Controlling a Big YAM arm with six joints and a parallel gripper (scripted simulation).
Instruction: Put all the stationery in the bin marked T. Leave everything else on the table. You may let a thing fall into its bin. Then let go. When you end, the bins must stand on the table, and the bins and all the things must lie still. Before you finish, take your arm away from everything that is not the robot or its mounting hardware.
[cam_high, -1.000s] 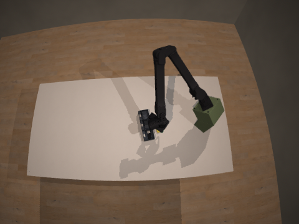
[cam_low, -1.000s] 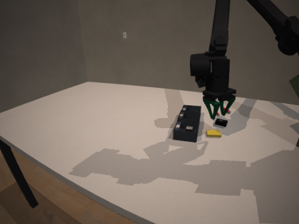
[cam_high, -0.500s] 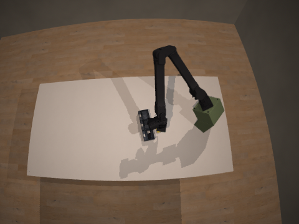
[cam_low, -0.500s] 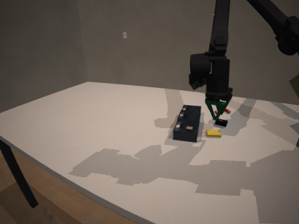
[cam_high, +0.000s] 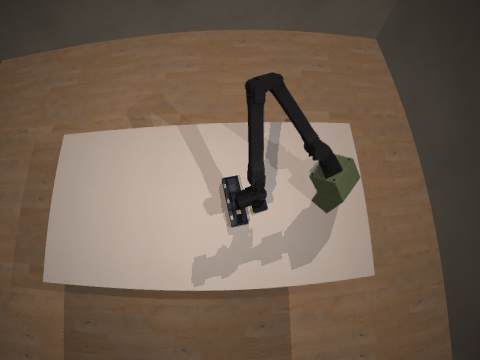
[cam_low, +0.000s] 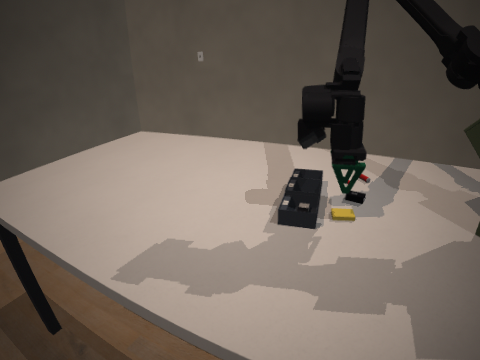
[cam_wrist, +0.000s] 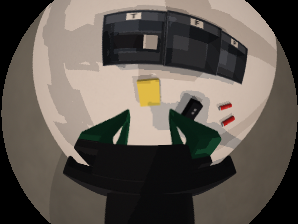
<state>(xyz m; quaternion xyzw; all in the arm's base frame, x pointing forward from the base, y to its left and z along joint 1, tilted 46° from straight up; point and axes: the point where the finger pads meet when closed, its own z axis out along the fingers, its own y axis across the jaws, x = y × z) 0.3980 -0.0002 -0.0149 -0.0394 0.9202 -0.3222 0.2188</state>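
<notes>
Right now my hand is 8 cm above the yellow block. Also, from my hand: black item (9 cm ahead, 7 cm below, 1 cm to the left); then three joined bins (9 cm ahead, 7 cm to the right, 6 cm below).
</notes>
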